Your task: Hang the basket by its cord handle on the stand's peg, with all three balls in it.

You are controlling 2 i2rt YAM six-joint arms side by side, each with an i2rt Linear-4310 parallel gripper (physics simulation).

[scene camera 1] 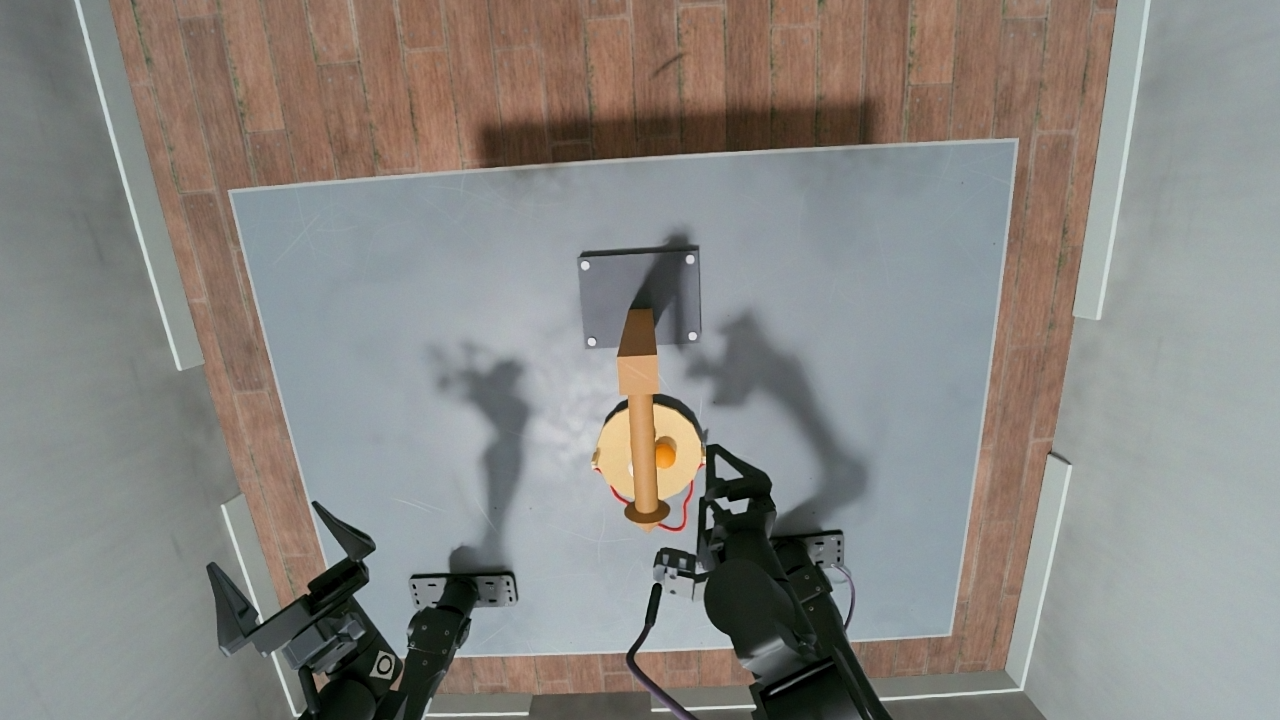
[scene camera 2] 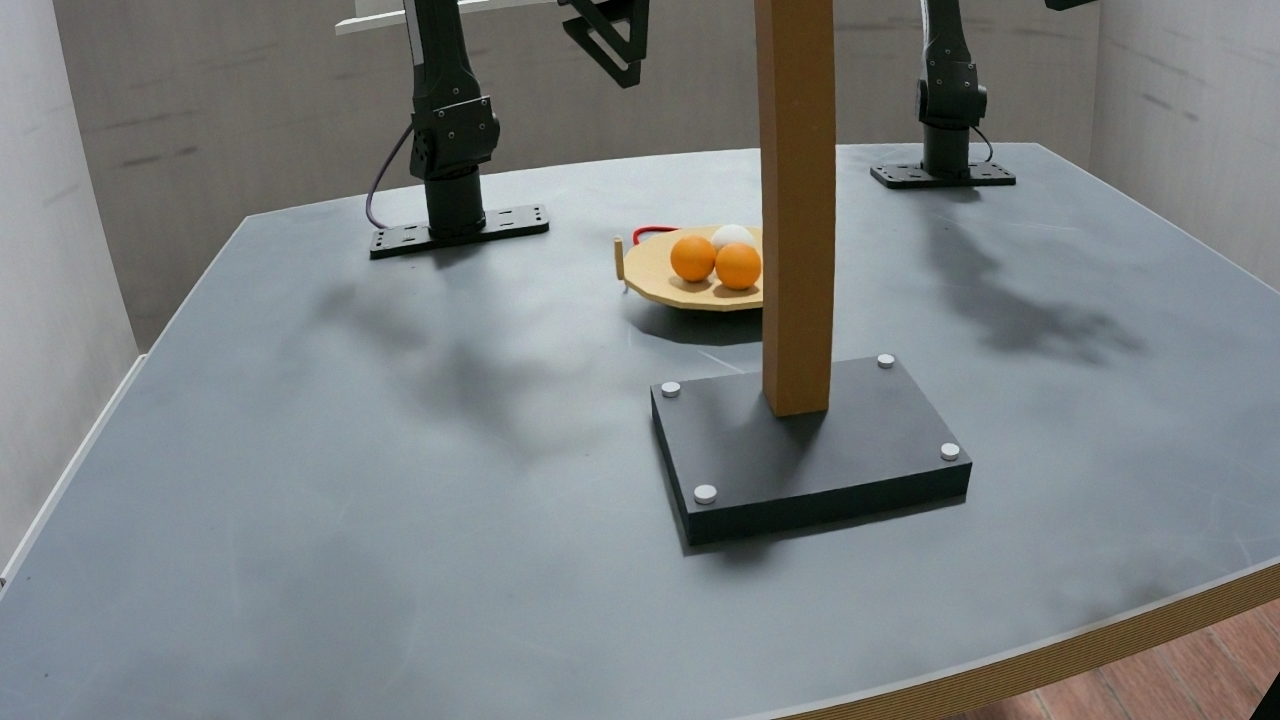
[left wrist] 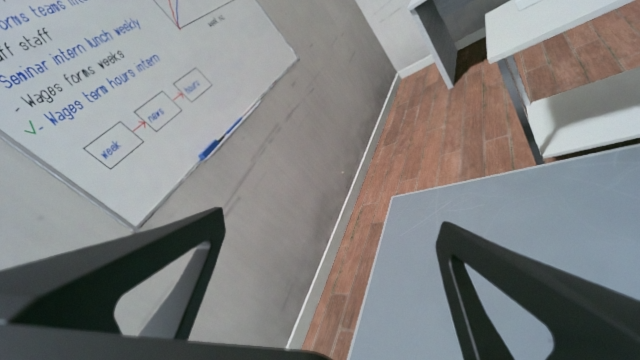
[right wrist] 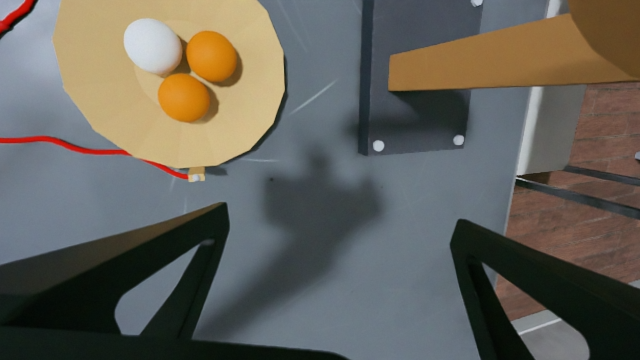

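Where they show: left gripper, fingertip midpoint: (scene camera 1: 263, 530) (left wrist: 330, 226); right gripper, fingertip midpoint: (scene camera 1: 707, 472) (scene camera 2: 633, 74) (right wrist: 339, 223); left arm's base, link origin: (scene camera 1: 464, 589) (scene camera 2: 945, 178); right arm's base, link origin: (scene camera 1: 787, 552) (scene camera 2: 458, 234).
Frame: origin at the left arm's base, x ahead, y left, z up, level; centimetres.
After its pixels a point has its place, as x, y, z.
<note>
The shallow tan basket (scene camera 1: 612, 440) {29.9, -31.0, 2.3} (scene camera 2: 646, 270) {26.3, -43.2, 2.3} (right wrist: 100, 90) {21.0, -38.6, 2.4} sits upright on the table, below the stand's peg (scene camera 1: 642, 447) {42.1, -36.9, 31.7} in the overhead view. Two orange balls (scene camera 2: 692, 258) {28.9, -39.7, 4.2} (right wrist: 184, 97) {27.3, -39.2, 5.4} and a white ball (scene camera 2: 733, 235) {26.7, -35.5, 5.0} (right wrist: 152, 46) {25.6, -35.5, 5.4} lie in it. Its red cord handle (scene camera 1: 673, 530) {11.0, -40.2, 0.4} (scene camera 2: 655, 228) {11.2, -40.0, 0.3} (right wrist: 45, 138) {15.8, -42.4, 0.4} lies slack beside it. The brown post (scene camera 1: 637, 376) {49.5, -36.9, 32.7} (scene camera 2: 796, 205) {51.4, -37.7, 16.6} (right wrist: 450, 65) {47.8, -37.0, 11.5} rises from the dark base (scene camera 1: 608, 295) {53.7, -32.3, 2.5} (scene camera 2: 859, 447) {56.0, -34.7, 2.5}. My right gripper (right wrist: 339, 223) {33.7, -44.2, 21.6} is open and empty, raised beside the basket. My left gripper (scene camera 1: 262, 535) {35.9, 1.7, 33.3} (left wrist: 330, 226) {35.9, 1.7, 33.3} is open and empty, far left of the basket.
The grey table (scene camera 1: 358, 268) {60.5, 7.0, 0.0} (scene camera 2: 358, 537) {55.3, -66.0, 0.0} carries both arm mounts (scene camera 1: 494, 589) {0.5, -6.2, 1.0} (scene camera 2: 514, 223) {6.6, -54.5, 1.0} near one edge. The post and overhanging peg stand close to the right arm. A whiteboard (left wrist: 100, 190) hangs on the wall in the left wrist view.
</note>
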